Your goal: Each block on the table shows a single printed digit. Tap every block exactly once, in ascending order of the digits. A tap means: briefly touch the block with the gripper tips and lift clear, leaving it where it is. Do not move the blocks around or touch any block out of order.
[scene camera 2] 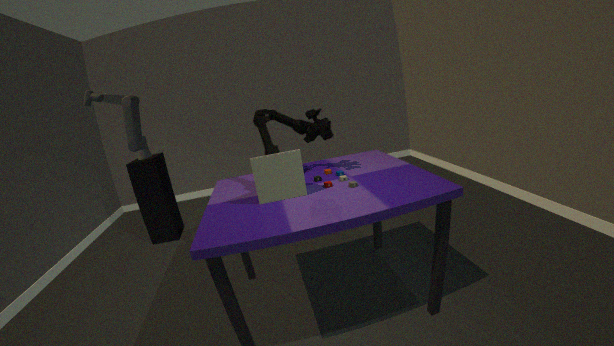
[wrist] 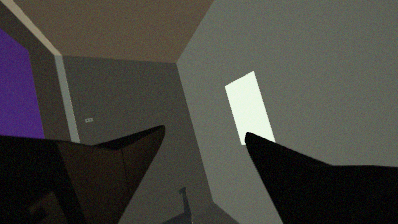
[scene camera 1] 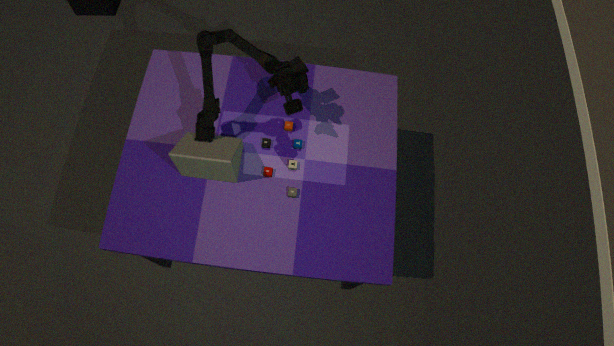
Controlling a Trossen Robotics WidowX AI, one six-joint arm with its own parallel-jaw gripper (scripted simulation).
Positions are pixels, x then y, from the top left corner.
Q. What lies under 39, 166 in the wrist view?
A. My gripper.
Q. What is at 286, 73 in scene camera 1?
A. My gripper.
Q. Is my gripper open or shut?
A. Open.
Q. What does my gripper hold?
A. Nothing.
